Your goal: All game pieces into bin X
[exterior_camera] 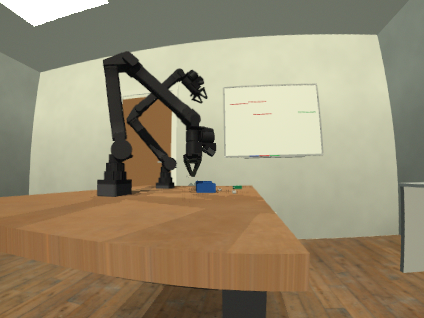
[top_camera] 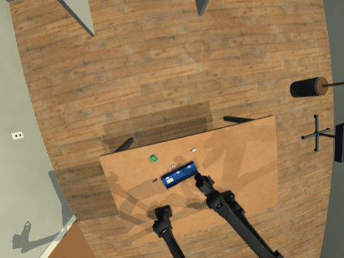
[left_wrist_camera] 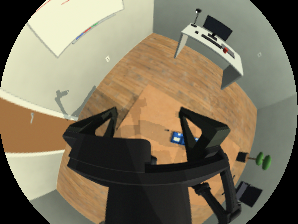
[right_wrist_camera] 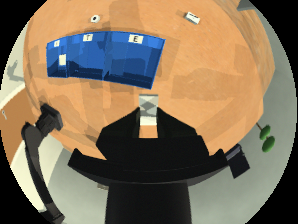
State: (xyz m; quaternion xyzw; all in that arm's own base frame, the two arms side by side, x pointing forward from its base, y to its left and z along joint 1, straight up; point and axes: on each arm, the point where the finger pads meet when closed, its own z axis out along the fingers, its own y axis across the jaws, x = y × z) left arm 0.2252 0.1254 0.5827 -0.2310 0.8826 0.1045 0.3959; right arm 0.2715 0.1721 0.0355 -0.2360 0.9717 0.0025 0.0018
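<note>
My right hand is 10 mm past the cream piece, 210 mm to the right of it and 70 mm above it. Also, from my right hand: thin dark object (10 mm ahead, 320 mm to the left, 70 mm below); then blue bin (20 mm ahead, 140 mm to the left, 60 mm below); then green piece (170 mm ahead, 280 mm to the left, 70 mm below).
</note>
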